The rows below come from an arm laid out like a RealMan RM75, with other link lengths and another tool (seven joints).
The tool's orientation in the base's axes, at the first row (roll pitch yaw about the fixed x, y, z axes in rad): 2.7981 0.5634 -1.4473
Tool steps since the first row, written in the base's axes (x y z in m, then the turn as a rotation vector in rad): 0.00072 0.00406 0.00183 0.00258 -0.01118 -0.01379; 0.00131 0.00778 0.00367 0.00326 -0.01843 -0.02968; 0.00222 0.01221 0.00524 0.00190 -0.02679 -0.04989; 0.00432 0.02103 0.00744 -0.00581 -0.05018 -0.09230; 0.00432 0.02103 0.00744 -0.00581 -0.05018 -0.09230; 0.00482 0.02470 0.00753 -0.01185 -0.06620 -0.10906
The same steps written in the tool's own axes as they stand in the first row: -0.00431 -0.00133 0.00012 0.01701 -0.00299 0.00484; -0.00835 -0.00244 0.00012 0.03165 -0.00600 0.01390; -0.01281 -0.00413 0.00054 0.04932 -0.00805 0.02670; -0.02117 -0.00802 0.00199 0.09079 -0.00620 0.05282; -0.02117 -0.00802 0.00199 0.09079 -0.00620 0.05282; -0.02424 -0.00953 0.00340 0.11255 -0.00075 0.06122
